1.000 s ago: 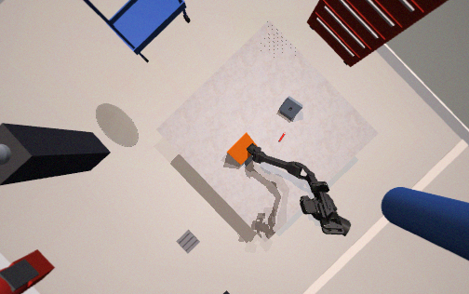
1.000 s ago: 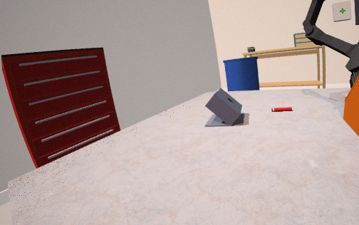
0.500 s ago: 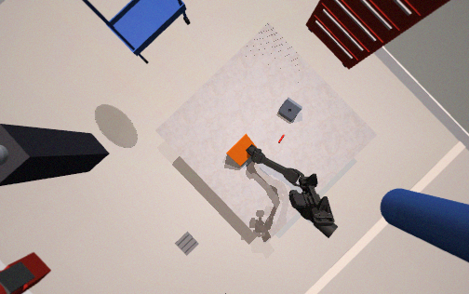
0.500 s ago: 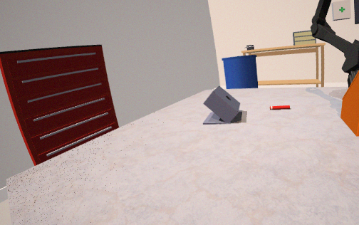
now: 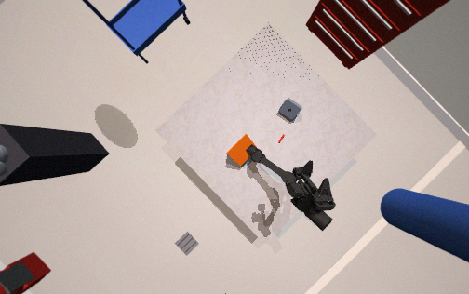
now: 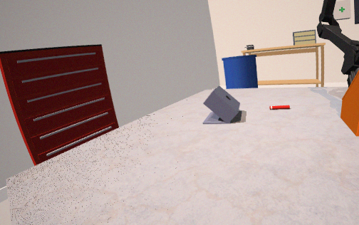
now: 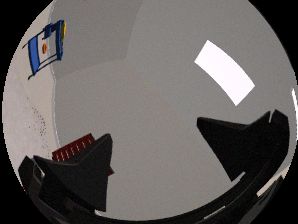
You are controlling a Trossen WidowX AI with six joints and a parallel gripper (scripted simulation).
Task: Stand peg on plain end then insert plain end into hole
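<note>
Right now the red peg is 68 cm below my gripper tip, 20 cm ahead of it and 5 cm to the left of it. From my gripper tip the other things lie so: grey sloped panel (63 cm below, 37 cm ahead, 18 cm to the left).
</note>
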